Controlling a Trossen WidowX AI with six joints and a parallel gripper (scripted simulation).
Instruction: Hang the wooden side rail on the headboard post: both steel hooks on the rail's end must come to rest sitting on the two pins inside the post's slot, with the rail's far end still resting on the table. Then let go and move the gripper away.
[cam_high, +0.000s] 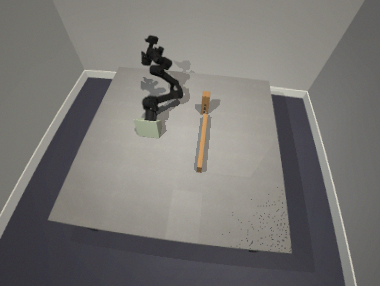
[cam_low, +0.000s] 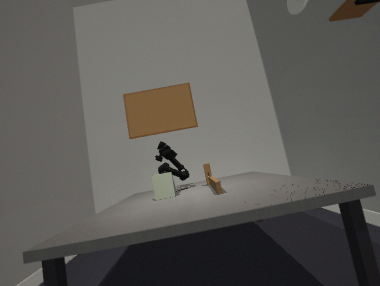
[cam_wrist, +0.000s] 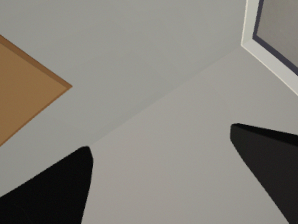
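Right now my gripper tip is 430 mm short of the wooden headboard post, 280 mm above it and 230 mm to the left of it.
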